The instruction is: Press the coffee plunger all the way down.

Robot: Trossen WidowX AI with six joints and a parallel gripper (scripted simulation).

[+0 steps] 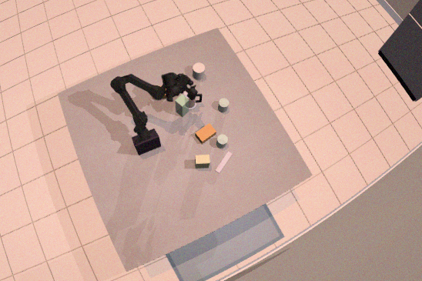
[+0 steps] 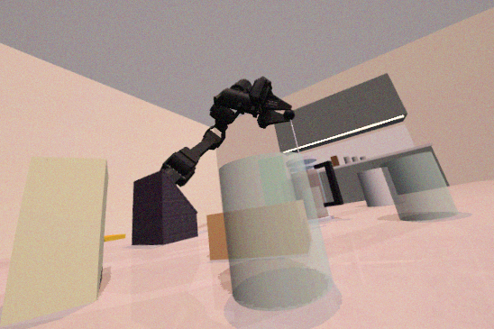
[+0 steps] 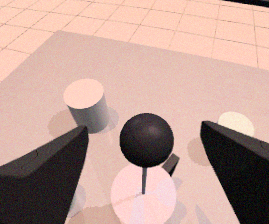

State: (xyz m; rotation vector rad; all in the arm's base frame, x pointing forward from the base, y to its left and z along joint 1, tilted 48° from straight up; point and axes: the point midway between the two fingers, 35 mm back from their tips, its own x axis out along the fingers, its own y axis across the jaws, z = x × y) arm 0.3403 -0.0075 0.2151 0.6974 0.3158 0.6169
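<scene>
My gripper tip is now 70 mm past the green block, 30 mm to the left of it and 190 mm above it. Round my gripper tip: flat pale strip: 30 mm ahead, 450 mm to the right, 270 mm below.
</scene>
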